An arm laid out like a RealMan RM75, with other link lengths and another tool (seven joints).
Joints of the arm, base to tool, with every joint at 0 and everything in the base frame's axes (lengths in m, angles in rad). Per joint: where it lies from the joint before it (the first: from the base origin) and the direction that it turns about. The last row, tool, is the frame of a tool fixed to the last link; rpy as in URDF.
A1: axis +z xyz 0 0 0.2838
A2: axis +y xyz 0 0 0
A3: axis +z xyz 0 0 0.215
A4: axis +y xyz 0 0 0
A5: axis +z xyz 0 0 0.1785
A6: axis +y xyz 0 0 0
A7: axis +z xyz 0 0 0.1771
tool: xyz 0 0.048 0.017 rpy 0.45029 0 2.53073
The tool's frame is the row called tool.
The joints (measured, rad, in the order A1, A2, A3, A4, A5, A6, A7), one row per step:
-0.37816 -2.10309 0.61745 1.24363 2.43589 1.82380 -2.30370
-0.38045 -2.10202 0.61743 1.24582 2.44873 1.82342 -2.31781
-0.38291 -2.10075 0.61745 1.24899 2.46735 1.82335 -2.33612
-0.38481 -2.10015 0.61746 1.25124 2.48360 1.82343 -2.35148
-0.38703 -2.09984 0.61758 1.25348 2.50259 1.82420 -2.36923
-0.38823 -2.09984 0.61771 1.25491 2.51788 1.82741 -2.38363
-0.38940 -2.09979 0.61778 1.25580 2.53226 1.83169 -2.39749
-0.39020 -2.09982 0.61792 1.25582 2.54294 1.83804 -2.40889
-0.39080 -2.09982 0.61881 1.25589 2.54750 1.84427 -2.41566
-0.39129 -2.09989 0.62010 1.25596 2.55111 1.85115 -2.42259
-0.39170 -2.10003 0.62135 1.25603 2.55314 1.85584 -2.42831
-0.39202 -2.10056 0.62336 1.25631 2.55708 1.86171 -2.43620
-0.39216 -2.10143 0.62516 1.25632 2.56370 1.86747 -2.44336
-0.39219 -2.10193 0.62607 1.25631 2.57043 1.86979 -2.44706
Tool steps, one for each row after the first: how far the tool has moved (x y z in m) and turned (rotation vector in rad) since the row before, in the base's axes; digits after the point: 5 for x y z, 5 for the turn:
-0.00153 0.00061 0.00023 -0.00251 0.00841 0.01666
-0.00239 0.00049 0.00026 -0.00398 0.01241 0.02295
-0.00207 0.00024 0.00004 -0.00380 0.01022 0.01997
-0.00231 0.00009 -0.00010 -0.00517 0.01123 0.02331
-0.00173 -0.00056 -0.00023 -0.00653 0.00747 0.01964
-0.00153 -0.00076 -0.00026 -0.00722 0.00621 0.01906
-0.00085 -0.00114 -0.00035 -0.00836 0.00250 0.01566
0.00009 -0.00099 -0.00029 -0.00698 -0.00067 0.00792
0.00032 -0.00108 -0.00033 -0.00749 -0.00162 0.00755
0.00035 -0.00067 -0.00027 -0.00510 -0.00155 0.00563
0.00026 -0.00098 -0.00049 -0.00721 -0.00102 0.00837
-0.00019 -0.00126 -0.00067 -0.00837 0.00073 0.00949
-0.00070 -0.00078 -0.00042 -0.00505 0.00319 0.00663

